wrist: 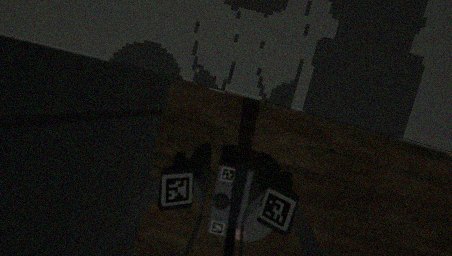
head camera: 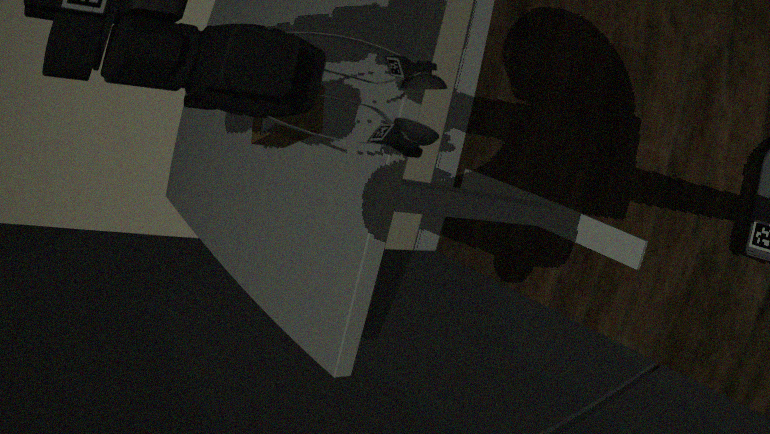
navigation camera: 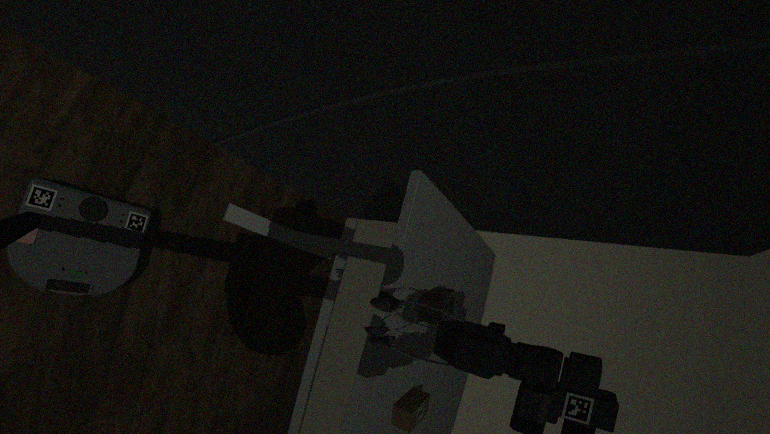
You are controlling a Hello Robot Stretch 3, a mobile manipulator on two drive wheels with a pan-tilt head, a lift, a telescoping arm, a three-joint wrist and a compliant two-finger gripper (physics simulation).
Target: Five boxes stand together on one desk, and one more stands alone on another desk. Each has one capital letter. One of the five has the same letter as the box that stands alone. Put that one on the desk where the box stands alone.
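Places are measured from the robot's base along level axes (x left, y ahead, z down), in centimetres.
Where they show: gripper, fingertip midpoint: (wrist: 233, 166) (head camera: 435, 111) (navigation camera: 370, 313); robot's base, origin of the base link: (wrist: 225, 189) (navigation camera: 93, 208).
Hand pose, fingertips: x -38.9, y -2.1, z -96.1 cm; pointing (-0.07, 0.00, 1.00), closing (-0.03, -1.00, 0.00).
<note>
Each offset is from my fingertips to the top centre of the thing. Level surfaces: height alone.
My gripper (head camera: 423, 109) (navigation camera: 379, 314) (wrist: 233, 166) is open, with nothing between its fingers. It hangs over the grey desk {dz +1.0 cm} (head camera: 258, 215) (navigation camera: 442, 242), its fingertips near the desk's long edge. A brown box {dz -4.0, dx -23.7, dy +2.3 cm} (head camera: 285, 132) (navigation camera: 437, 306) stands on this desk, largely covered by the wrist in the head view and in shadow in the navigation view. Its letter cannot be read. A second brown box {dz -4.0, dx -23.4, dy -24.5 cm} (navigation camera: 410, 412) stands farther along the same desk in the navigation view, apart from the fingers. It has a pale label on one side, too dark to read. The group of five does not show.
My base (navigation camera: 75, 264) (wrist: 257, 220) stands on the wooden floor {dz +96.0 cm} (head camera: 695, 301) (navigation camera: 70, 350) beside the desk's long edge. A dark floor area (head camera: 107, 323) (navigation camera: 593, 134) lies past the desk's end. A pale surface (head camera: 80, 150) (navigation camera: 620, 301) lies beyond its other long side. The scene is dim.
</note>
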